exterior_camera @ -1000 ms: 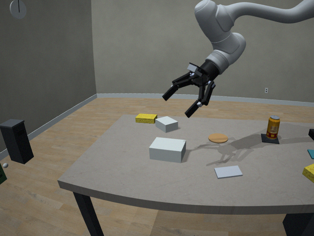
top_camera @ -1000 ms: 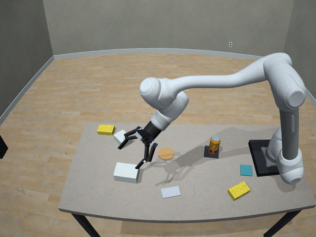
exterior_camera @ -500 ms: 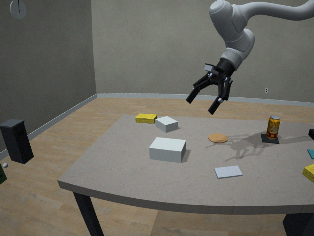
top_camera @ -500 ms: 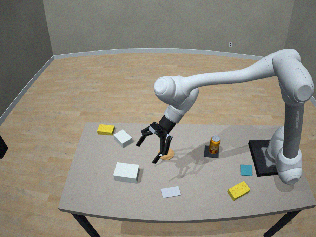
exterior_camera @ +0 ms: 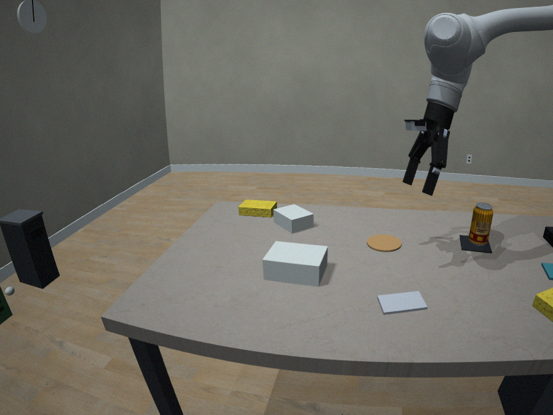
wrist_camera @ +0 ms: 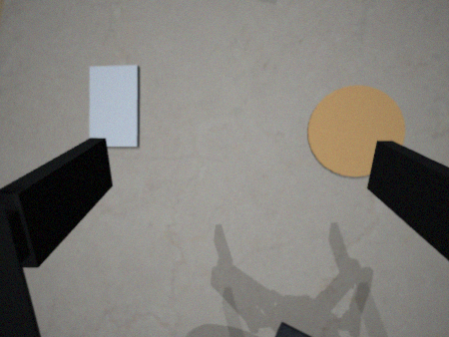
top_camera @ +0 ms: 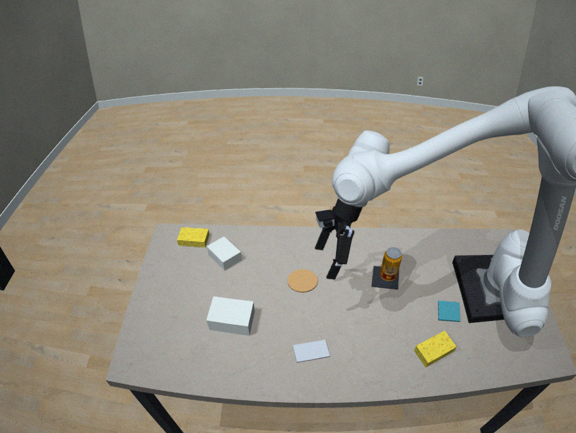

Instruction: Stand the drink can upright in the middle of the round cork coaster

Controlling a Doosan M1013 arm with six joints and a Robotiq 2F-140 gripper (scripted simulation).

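My gripper is now 250 mm past the drink can, 150 mm above it and 130 mm to the left of it. Also, from my hand: pale flat card: 220 mm below, 200 mm to the left, 30 mm ahead; then dark square coaster: 240 mm behind, 220 mm below, 120 mm to the right; then round cork coaster: 220 mm below, 110 mm to the right, 70 mm ahead.
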